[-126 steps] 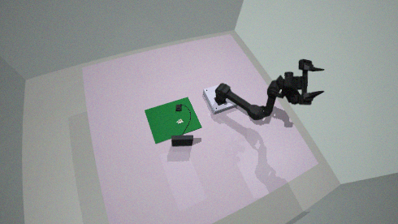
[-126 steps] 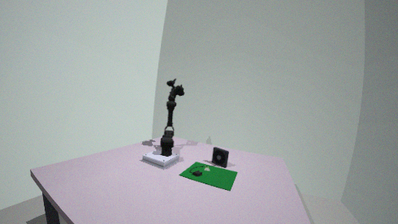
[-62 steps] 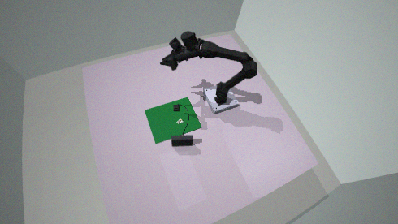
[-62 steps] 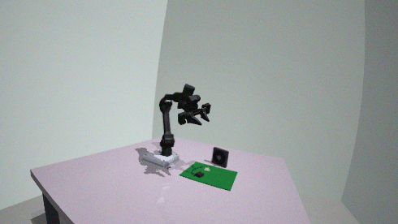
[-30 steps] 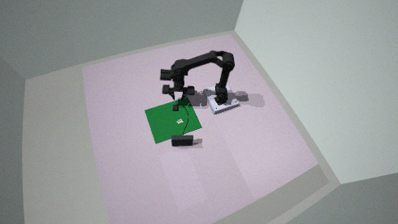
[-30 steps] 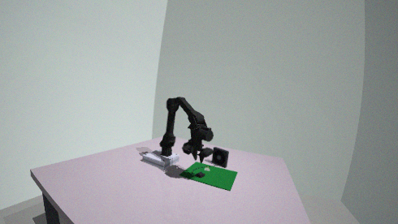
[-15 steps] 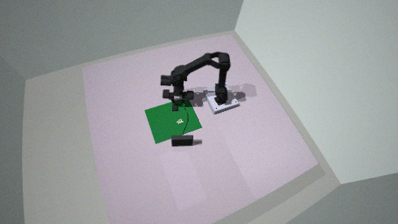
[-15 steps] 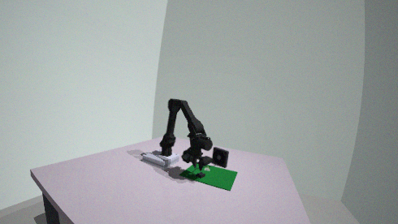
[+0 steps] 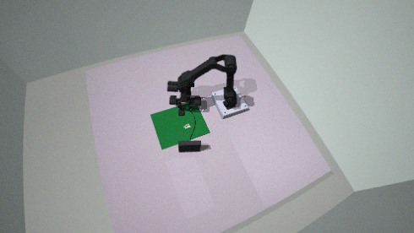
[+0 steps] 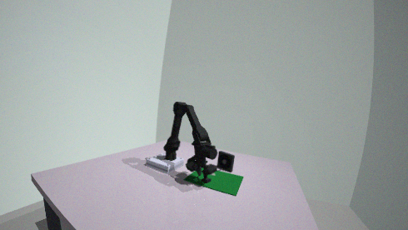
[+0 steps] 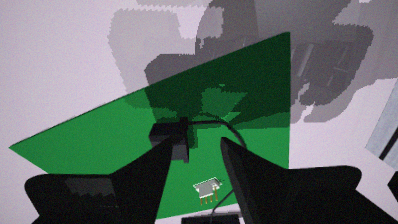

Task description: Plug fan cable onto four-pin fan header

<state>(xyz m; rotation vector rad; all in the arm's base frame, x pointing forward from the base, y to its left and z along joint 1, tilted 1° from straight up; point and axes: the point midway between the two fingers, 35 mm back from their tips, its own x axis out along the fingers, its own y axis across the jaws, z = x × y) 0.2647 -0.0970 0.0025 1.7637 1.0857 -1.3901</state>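
My gripper tip is 70 mm short of the green board, 60 mm to the right of it and 40 mm above it. Round my gripper tip: white four-pin fan header: 100 mm to the left, 30 mm ahead, 20 mm below; then black fan plug: 30 mm ahead, 10 mm below; then black fan: 230 mm to the left, 80 mm ahead, 40 mm above.
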